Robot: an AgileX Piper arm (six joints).
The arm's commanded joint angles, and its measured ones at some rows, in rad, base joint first. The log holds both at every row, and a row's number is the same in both.
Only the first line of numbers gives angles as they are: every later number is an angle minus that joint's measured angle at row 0.
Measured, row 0:
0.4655, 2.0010, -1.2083, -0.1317, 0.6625, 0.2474
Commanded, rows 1 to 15:
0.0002, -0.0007, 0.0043, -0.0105, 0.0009, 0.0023
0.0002, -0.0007, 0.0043, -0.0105, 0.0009, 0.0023
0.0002, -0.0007, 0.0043, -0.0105, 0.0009, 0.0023
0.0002, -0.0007, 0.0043, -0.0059, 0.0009, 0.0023
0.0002, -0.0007, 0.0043, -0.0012, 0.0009, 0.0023
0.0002, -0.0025, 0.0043, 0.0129, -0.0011, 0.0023
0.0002, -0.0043, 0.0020, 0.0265, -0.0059, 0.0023
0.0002, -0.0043, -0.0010, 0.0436, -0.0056, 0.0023
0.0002, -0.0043, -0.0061, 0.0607, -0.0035, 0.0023
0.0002, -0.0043, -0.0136, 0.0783, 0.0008, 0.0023
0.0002, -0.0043, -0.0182, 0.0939, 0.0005, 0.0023
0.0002, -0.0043, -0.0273, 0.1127, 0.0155, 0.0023
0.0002, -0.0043, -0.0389, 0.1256, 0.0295, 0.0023
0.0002, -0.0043, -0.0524, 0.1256, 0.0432, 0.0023
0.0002, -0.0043, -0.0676, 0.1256, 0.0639, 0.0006
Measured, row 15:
0.0000, 0.0000, -0.0251, 0.1021, 0.0138, 0.0000
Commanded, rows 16 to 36:
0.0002, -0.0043, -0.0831, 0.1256, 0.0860, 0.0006
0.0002, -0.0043, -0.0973, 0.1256, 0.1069, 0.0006
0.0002, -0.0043, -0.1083, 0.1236, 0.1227, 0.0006
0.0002, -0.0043, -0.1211, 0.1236, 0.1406, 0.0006
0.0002, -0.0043, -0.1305, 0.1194, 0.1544, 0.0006
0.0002, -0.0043, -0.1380, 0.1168, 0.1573, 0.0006
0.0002, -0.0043, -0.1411, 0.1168, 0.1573, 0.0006
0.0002, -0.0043, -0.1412, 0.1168, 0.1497, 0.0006
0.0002, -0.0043, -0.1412, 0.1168, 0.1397, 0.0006
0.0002, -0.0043, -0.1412, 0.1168, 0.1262, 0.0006
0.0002, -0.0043, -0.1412, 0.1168, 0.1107, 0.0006
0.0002, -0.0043, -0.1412, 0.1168, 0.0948, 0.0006
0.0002, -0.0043, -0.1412, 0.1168, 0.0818, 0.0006
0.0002, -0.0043, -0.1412, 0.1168, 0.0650, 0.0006
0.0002, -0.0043, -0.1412, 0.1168, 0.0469, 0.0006
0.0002, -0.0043, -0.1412, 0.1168, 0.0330, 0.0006
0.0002, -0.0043, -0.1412, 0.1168, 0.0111, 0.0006
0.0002, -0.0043, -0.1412, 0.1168, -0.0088, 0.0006
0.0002, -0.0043, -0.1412, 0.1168, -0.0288, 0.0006
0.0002, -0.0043, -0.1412, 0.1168, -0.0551, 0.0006
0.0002, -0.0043, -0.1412, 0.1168, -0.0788, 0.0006
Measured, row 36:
0.0000, 0.0000, -0.1343, 0.1231, 0.0083, 0.0000
